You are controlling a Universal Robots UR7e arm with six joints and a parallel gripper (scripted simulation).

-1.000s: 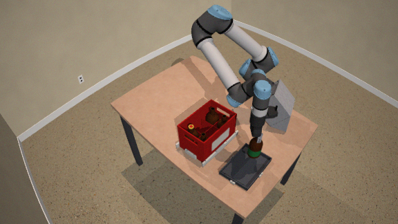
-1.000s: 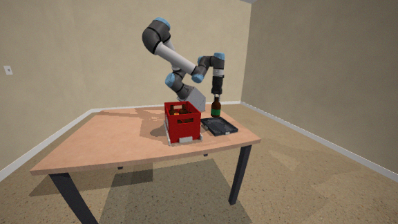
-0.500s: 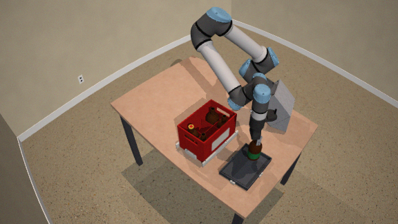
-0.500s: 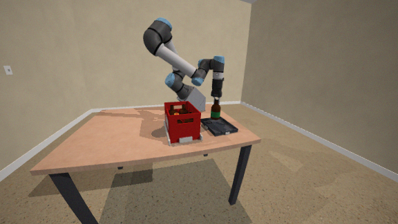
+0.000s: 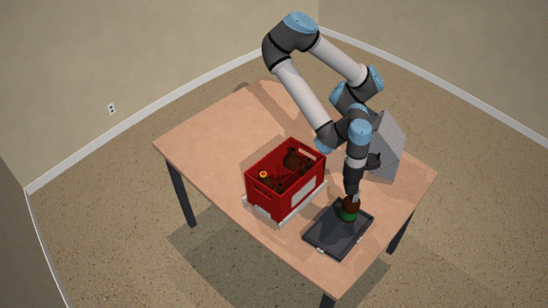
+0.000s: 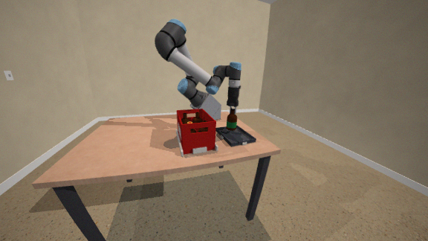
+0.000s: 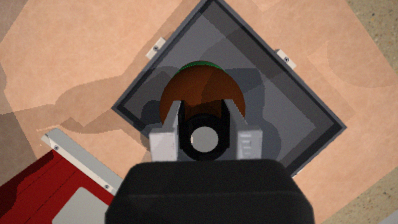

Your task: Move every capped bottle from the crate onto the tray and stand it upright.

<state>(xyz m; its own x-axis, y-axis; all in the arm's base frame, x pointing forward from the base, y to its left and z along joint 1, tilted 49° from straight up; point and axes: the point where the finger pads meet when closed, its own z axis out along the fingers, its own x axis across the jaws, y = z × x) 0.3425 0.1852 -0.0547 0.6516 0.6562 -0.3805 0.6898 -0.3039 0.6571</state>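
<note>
The white-capped bottle is 6 cm below my hand. Also, from my hand: dark tray 6 cm ahead, 16 cm below; red crate 6 cm ahead, 29 cm to the right, 9 cm below.
</note>
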